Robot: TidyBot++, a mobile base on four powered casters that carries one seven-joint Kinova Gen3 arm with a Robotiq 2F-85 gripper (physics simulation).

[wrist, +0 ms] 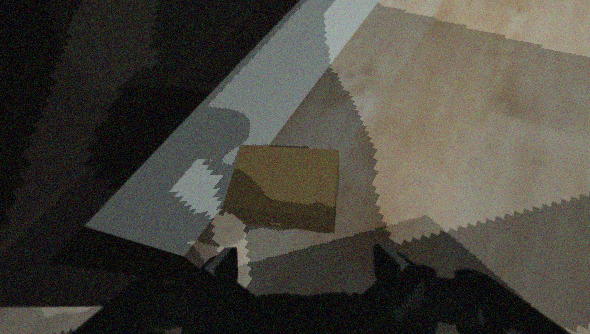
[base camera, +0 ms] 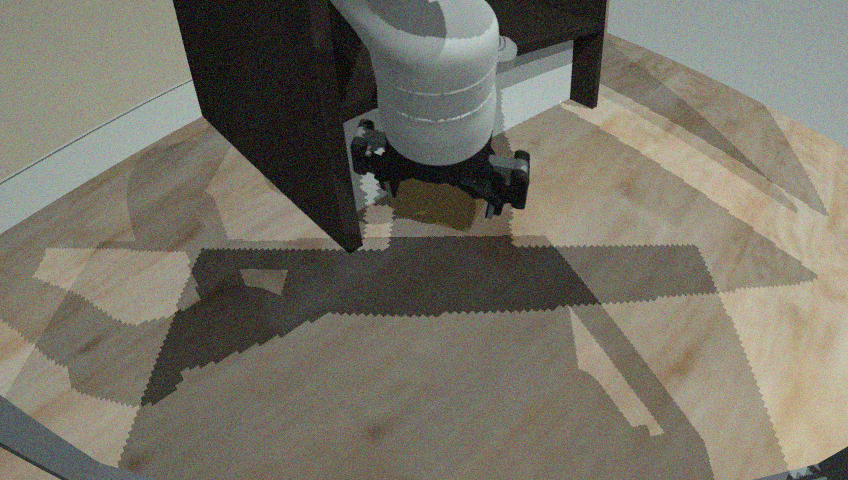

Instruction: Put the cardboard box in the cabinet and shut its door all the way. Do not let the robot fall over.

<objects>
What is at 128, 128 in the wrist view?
A dark cabinet.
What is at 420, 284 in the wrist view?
My gripper.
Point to a dark cabinet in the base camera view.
288, 92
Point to a cardboard box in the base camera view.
442, 204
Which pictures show my gripper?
The wrist view and the base camera view: all of them.
</objects>
